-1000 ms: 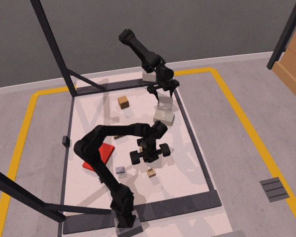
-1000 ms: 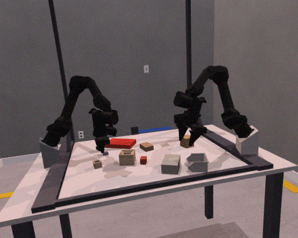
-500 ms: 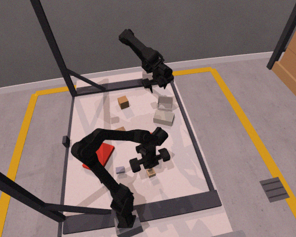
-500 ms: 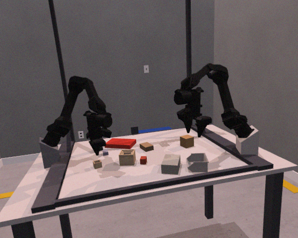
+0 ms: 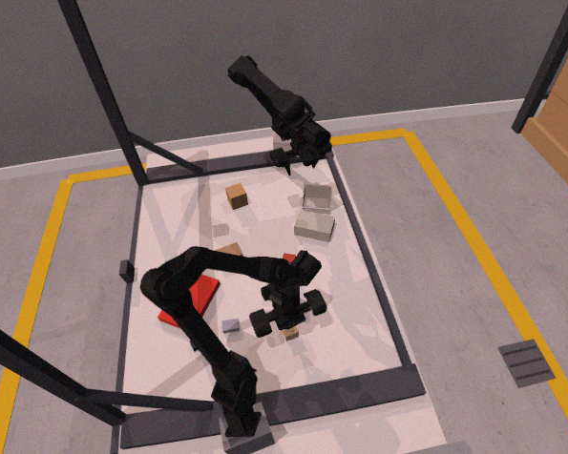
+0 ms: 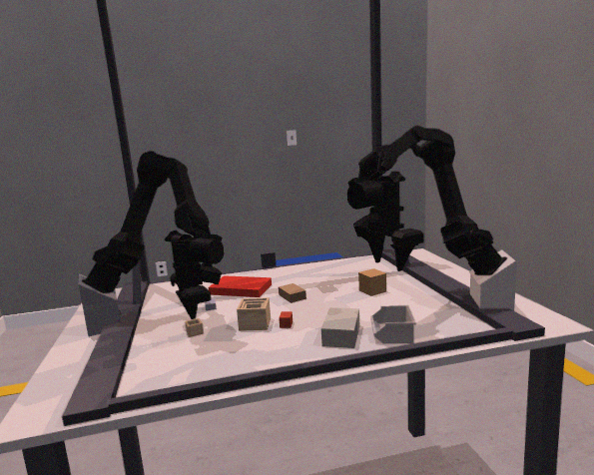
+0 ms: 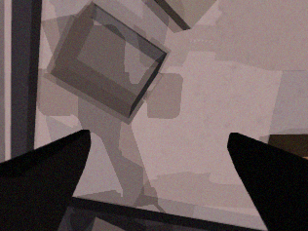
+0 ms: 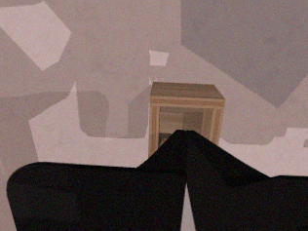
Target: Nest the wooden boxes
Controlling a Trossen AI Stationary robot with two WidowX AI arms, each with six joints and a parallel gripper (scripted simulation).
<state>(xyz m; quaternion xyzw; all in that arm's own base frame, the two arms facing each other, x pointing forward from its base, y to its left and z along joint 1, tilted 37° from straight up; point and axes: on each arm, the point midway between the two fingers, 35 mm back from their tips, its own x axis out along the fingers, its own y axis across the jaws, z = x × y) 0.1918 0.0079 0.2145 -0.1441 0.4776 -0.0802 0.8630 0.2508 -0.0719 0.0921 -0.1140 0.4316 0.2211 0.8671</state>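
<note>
The grey open box lies 50 mm ahead of my left hand and 160 mm below it. Round my left hand: grey closed block: 50 mm ahead, 120 mm to the right, 160 mm below; then red cube: 20 mm behind, 260 mm to the right, 170 mm below; then brown cube: 230 mm behind, 10 mm to the right, 150 mm below.
</note>
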